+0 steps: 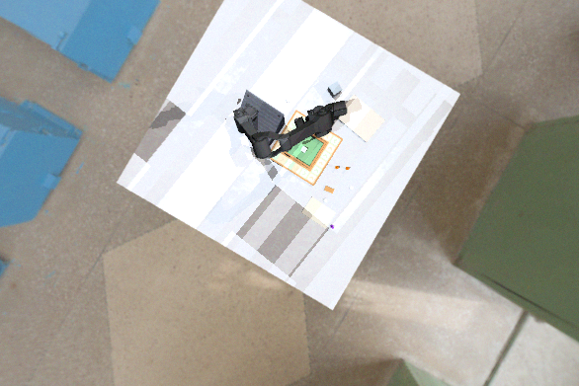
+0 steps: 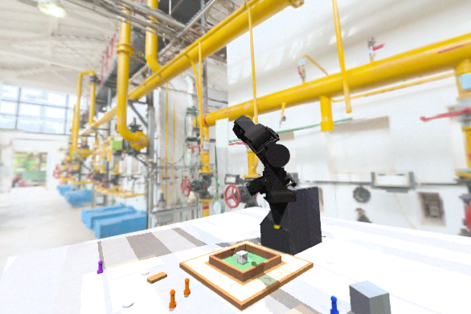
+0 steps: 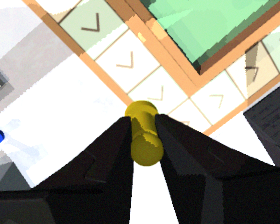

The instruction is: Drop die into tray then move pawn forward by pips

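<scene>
The white die is 3 cm ahead of my gripper tip, 12 cm to the right of it and 11 cm below it. The rest, counted from my gripper tip: yellow pawn 1 cm above; grey cube 1 cm behind, 22 cm to the left, 11 cm below; blue pawn 4 cm ahead, 17 cm to the left, 12 cm below.
</scene>
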